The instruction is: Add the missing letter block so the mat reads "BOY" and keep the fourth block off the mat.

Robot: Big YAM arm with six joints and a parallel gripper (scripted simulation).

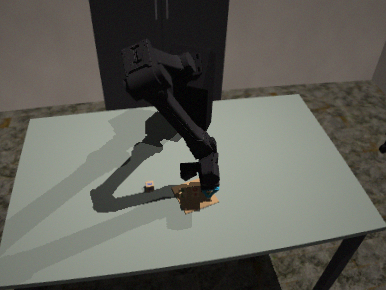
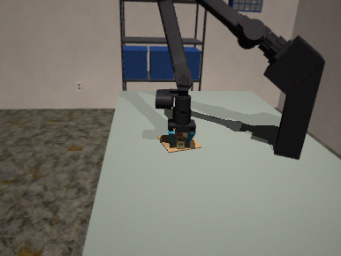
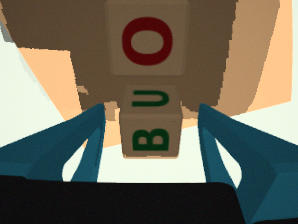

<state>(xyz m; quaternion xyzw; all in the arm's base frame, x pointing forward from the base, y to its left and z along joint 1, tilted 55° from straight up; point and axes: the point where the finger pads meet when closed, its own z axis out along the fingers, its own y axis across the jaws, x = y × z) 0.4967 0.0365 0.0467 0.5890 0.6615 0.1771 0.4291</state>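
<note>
Now: hand right at the wooden block. From my hand the other things lie so: orange mat (50 mm to the right, 20 mm below).
</note>
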